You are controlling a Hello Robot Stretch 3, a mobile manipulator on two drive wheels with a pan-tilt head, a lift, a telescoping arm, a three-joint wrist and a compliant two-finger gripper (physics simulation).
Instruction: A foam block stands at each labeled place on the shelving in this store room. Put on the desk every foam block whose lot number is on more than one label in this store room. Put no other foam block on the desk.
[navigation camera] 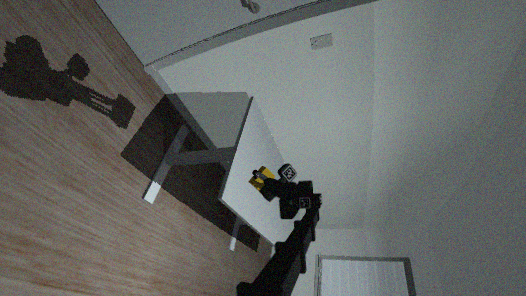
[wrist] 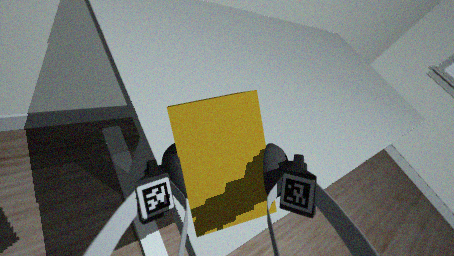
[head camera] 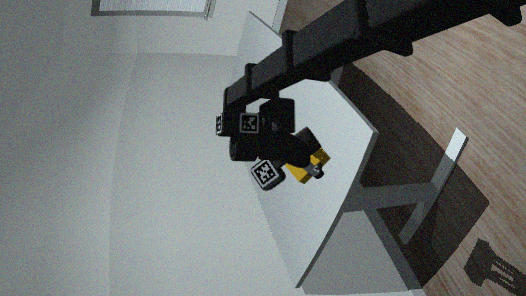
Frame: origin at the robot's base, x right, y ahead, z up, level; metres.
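Seen in the pictures: gripper, fingertip midpoint: [navigation camera: 261, 181] [wrist: 227, 161].
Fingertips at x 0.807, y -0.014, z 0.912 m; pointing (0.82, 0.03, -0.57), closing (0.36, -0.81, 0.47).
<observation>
A point is followed by its place in that frame.
A yellow foam block [head camera: 300, 175] {x 0.788, y 0.029, z 0.943 m} [navigation camera: 266, 173] {x 0.792, y 0.018, z 0.944 m} [wrist: 217, 130] {x 0.797, y 0.008, z 0.946 m} is held between the two fingertips of my gripper [head camera: 311, 163] {x 0.807, y -0.014, z 0.912 m} [navigation camera: 260, 179] {x 0.807, y -0.014, z 0.912 m} [wrist: 227, 161] {x 0.807, y -0.014, z 0.912 m}, which is shut on it. In the wrist view the block's broad face is tilted slightly, with a dark shadow across its lower part; no lot number is readable on it. The white desk [head camera: 310, 215] {x 1.149, y 0.184, z 0.720 m} [navigation camera: 256, 135] {x 1.236, y 0.250, z 0.721 m} [wrist: 175, 60] {x 1.148, y 0.166, z 0.720 m} stands against the wall. The block shows over the desk top in the head and navigation views; its exact height above the top is hard to tell. The shelving and labels do not show.
My arm [head camera: 310, 52] {x 0.300, y -0.091, z 1.170 m} [navigation camera: 285, 265] {x 0.283, y -0.085, z 1.161 m} reaches across the desk's long side. The desk's grey end panel [head camera: 355, 245] {x 1.451, y 0.424, z 0.274 m} [navigation camera: 215, 117] and leg frame [head camera: 400, 192] {x 1.084, y 0.120, z 0.310 m} [navigation camera: 192, 157] {x 1.093, y 0.136, z 0.289 m} stand over wood floor. A window [head camera: 152, 6] {x 3.119, y -1.543, z 1.413 m} [navigation camera: 365, 280] {x 2.983, y -1.721, z 1.474 m} and a wall plate [navigation camera: 321, 41] {x 1.078, y 0.703, z 1.219 m} show on the walls.
</observation>
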